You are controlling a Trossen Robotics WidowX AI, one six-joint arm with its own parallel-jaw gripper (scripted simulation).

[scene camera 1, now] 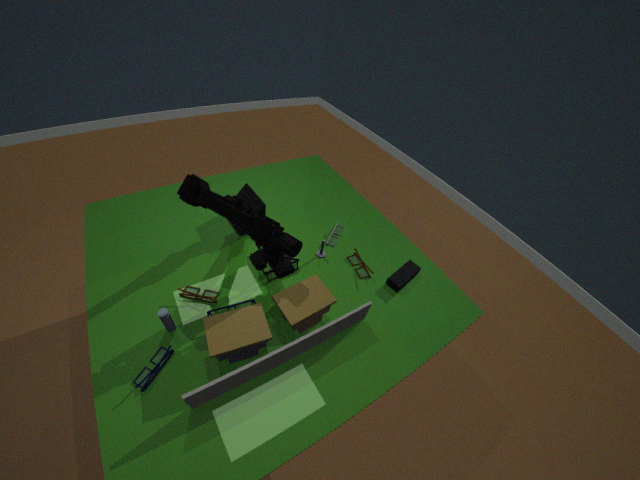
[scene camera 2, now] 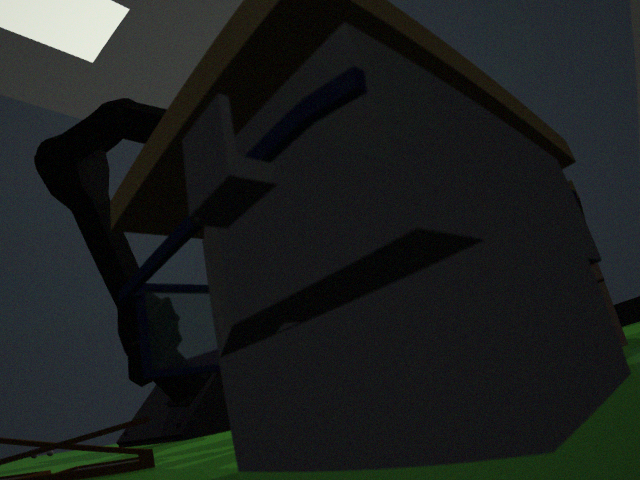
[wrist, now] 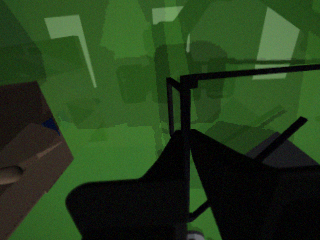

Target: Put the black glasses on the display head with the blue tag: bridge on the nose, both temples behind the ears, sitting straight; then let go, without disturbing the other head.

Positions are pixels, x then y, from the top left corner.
Labels:
my gripper: scene camera 1 275,270; wrist 184,135; not seen in scene camera 2 (hidden by a head)

